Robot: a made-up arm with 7 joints.
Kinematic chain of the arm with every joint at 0, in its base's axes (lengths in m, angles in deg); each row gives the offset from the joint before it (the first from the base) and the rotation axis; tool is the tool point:
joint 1: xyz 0 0.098 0 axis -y
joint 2: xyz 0 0.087 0 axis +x
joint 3: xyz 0 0 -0.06 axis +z
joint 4: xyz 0 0 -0.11 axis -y
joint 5: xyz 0 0 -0.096 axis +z
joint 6: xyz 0 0 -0.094 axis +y
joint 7: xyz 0 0 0 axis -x
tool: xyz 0 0 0
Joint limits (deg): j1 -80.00..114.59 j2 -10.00..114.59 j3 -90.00..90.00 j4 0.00..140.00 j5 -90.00..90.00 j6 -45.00..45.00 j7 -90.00..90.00
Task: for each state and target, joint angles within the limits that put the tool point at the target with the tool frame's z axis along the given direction. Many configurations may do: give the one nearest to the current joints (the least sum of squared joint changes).
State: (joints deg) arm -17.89 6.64 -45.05 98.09 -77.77 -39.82 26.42
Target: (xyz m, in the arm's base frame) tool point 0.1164 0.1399 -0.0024 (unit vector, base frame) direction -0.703 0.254 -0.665
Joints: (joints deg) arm 7.27 -10.00 -19.79 139.90 -89.44 -3.68 18.64
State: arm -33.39 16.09 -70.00 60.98 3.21 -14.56 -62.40
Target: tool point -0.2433 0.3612 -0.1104 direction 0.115 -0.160 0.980
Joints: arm -67.27 62.32 -87.11 54.59 10.56 -9.17 -57.04
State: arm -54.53 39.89 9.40 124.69 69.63 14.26 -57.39
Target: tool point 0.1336 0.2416 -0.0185 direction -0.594 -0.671 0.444
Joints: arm -8.10 48.04 15.82 132.45 90.00 14.30 -89.91
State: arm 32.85 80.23 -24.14 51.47 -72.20 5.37 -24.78
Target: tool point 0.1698 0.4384 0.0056 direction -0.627 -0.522 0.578
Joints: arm 28.48 90.61 -27.40 64.24 -87.04 -36.81 12.94
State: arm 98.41 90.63 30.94 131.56 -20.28 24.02 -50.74
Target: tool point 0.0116 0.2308 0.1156 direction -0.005 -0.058 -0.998
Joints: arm 63.06 65.95 27.78 139.89 11.29 42.16 -5.72
